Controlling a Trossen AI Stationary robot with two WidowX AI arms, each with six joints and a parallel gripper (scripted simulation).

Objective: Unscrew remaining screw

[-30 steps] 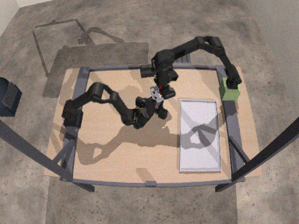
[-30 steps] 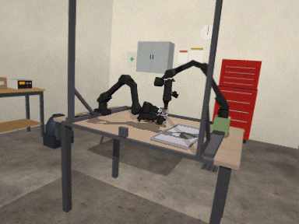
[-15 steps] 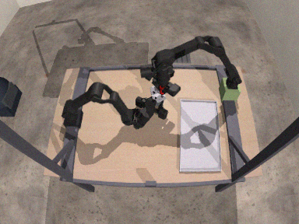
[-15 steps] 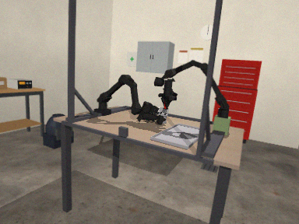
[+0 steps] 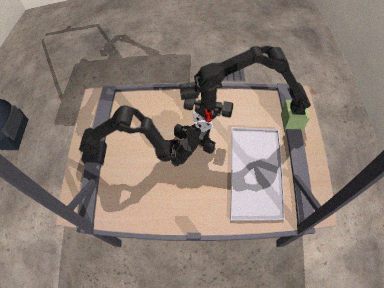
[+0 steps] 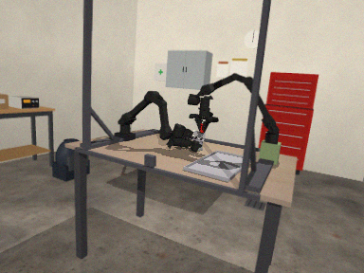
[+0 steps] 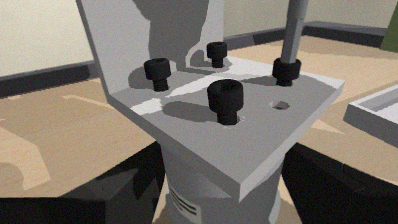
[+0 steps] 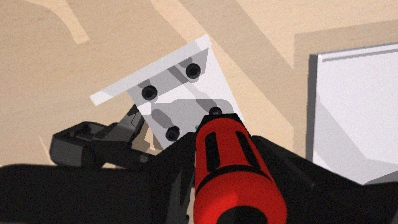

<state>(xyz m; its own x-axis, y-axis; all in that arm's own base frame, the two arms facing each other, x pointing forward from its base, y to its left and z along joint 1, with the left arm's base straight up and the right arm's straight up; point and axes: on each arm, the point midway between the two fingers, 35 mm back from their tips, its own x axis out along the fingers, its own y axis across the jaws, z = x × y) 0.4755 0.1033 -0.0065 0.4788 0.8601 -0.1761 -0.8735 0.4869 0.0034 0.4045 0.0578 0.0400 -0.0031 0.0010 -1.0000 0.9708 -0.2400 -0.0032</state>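
My right gripper is now 3 cm above the red screwdriver. From my right hand the other things lie so: dark frame rail (28 cm ahead, 14 cm below, 1 cm to the left); then joint module (12 cm below, 2 cm to the left, 1 cm ahead); then l-shaped bracket (8 cm below, 2 cm to the left, 2 cm ahead).
Now: left hand 20 mm to the left of the joint module, 20 mm short of it and 10 mm above it. The rest, counted from my left hand: red screwdriver (90 mm above, 40 mm to the right); then dark frame rail (280 mm ahead, 30 mm to the right, 30 mm below); then l-shaped bracket (40 mm above, 20 mm to the right, 20 mm ahead).
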